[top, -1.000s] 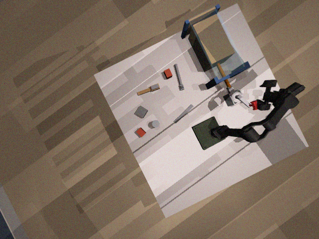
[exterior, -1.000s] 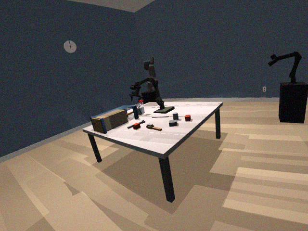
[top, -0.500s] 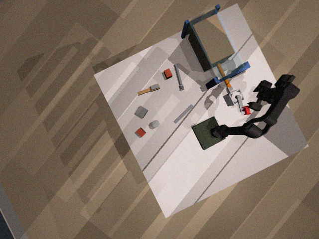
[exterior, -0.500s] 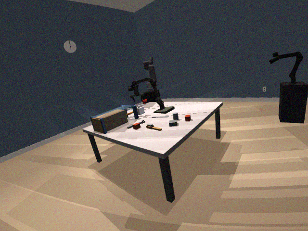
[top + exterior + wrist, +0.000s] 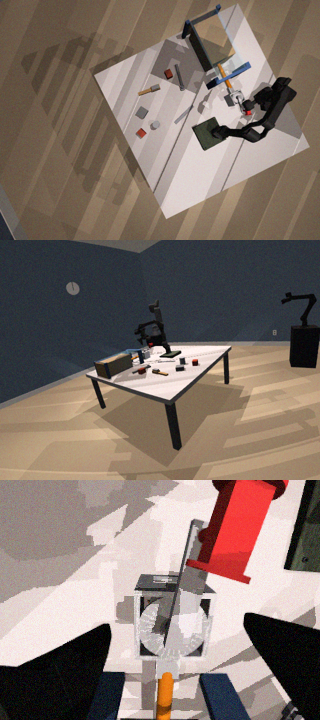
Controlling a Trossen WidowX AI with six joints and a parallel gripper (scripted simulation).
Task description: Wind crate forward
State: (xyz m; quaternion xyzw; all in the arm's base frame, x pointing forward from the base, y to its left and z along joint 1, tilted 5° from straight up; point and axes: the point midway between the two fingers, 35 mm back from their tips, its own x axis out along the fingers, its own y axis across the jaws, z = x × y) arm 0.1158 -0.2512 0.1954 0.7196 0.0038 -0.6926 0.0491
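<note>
My gripper tip is now 50 mm above the winch handle, 20 mm to the right of it and 20 mm past it. Round my gripper tip: blue frame (200 mm ahead, 60 mm below); red knob (60 mm behind, 30 mm to the left, 20 mm below); grey winch (130 mm below, 30 mm ahead).
</note>
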